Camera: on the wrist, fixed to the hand. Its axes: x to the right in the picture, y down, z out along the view.
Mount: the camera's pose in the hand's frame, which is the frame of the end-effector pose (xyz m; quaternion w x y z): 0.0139 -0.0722 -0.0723 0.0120 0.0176 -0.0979 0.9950
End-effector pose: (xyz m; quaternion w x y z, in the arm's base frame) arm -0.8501 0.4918 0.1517 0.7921 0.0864 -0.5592 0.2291
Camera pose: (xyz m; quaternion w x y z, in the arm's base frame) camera -0.7520 0.4604 0.1472 0.2747 0.5190 0.1662 -0.7922
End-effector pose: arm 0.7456 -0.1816 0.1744 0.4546 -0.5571 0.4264 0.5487
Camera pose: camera 0.8326 -0.2356 0.1622 0.4890 -0.4793 -0.5246 -0.5060
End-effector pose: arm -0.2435 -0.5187 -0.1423 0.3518 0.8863 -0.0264 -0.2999
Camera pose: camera -0.2042 -0.4241 -0.1542 0.2844 -0.0388 -0.9219 0.2601
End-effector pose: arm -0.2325 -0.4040 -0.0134 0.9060 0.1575 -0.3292 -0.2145
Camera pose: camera -0.1955 -0.4624 -0.0899 0.1893 -0.3307 -0.2531 0.8892
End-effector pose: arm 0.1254 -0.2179 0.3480 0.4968 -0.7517 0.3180 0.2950
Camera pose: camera 0.1990 -0.2661 0.4019 0.2432 -0.3450 -0.7083 -0.5658
